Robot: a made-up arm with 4 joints. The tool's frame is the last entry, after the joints.
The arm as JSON. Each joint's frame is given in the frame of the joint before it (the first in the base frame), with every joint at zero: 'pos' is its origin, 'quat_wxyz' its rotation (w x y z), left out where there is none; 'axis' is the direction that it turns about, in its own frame. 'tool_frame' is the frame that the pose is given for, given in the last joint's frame.
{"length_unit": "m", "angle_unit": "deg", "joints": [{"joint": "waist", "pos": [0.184, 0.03, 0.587], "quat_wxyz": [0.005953, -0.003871, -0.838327, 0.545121], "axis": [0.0, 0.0, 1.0]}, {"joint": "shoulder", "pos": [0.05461, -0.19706, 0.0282], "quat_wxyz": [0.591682, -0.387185, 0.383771, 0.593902], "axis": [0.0, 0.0, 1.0]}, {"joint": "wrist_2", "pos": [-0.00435, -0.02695, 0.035], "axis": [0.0, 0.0, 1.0]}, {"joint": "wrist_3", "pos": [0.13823, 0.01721, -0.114], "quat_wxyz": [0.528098, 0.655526, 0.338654, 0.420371], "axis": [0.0, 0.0, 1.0]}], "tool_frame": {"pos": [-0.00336, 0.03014, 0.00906], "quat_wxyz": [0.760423, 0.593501, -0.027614, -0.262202]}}
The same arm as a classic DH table. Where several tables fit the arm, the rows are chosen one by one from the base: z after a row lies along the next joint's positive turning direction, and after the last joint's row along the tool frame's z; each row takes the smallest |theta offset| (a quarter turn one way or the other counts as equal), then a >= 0, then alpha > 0; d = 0 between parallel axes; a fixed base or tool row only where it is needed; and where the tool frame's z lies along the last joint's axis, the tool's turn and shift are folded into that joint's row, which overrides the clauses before.
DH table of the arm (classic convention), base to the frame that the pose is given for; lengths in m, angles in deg. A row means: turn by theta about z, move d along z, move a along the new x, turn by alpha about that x. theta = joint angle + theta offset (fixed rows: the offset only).
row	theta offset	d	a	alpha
base (fixed)	-0.89	0.5724	0.1835	113.93
waist	0	0.0799	-0.0534	66.07
shoulder	-9.32	0	-0.0273	0
wrist_2	-14.99	-0.2843	0.0723	95.09
wrist_3	-10.49	0.1368	-0.0143	72.9
tool (fixed)	-16.36	-0.028	0	0

